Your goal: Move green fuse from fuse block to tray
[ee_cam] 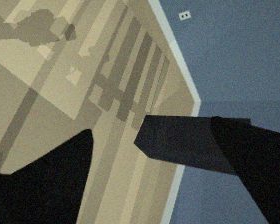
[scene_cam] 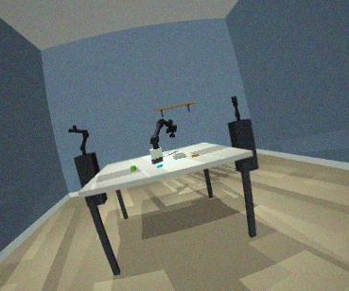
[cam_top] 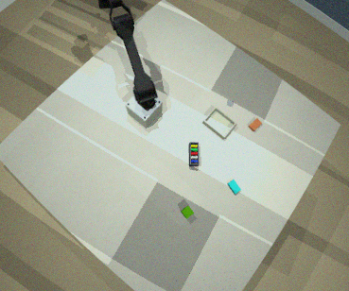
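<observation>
My gripper tip is now 910 mm short of the green fuse, 310 mm to the left of it and 150 mm above it. Round my gripper tip: shallow pale tray: 920 mm ahead, 120 mm to the right, 180 mm below.
</observation>
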